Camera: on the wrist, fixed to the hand. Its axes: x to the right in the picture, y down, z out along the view.
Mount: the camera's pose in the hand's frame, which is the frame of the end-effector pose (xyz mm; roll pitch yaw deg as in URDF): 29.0 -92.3 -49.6 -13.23 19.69 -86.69
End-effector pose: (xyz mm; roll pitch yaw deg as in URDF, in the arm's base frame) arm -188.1 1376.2 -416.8 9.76 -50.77 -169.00
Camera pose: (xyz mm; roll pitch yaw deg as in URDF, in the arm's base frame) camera -270.9 1444.2 -435.1 40.79 15.58 126.52
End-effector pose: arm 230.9 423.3 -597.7 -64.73 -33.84 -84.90
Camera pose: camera 146.0 426.4 -529.8 27.40 -38.08 158.85
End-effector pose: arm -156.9 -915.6 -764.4 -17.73 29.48 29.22
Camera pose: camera -92.8 -997.8 -795.3 -43.72 3.26 -59.04
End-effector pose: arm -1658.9 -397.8 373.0 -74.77 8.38 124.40
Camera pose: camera -1621.9 -324.2 444.0 -32.84 -53.30 51.23
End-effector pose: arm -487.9 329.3 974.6 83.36 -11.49 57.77
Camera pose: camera -495.0 390.3 884.9 117.14 70.44 100.22
